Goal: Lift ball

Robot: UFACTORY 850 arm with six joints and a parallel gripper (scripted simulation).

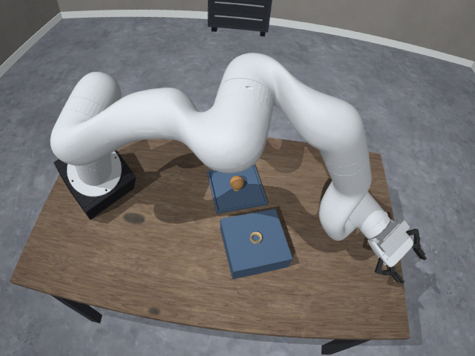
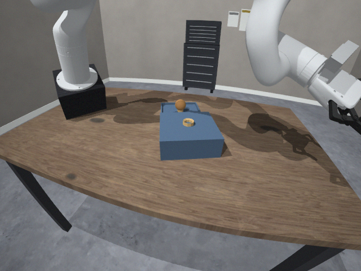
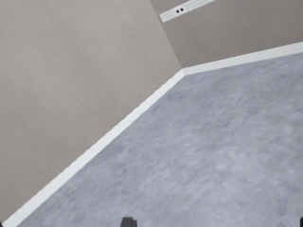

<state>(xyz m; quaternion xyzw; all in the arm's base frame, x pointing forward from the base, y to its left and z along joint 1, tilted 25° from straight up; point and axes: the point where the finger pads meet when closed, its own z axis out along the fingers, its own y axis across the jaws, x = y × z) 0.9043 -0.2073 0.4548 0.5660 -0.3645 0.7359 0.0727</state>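
My hand is 490 mm past the orange ball, 410 mm to the right of it and 200 mm above it. From my hand the other things lie so: blue box (420 mm behind, 170 mm to the left, 180 mm below).
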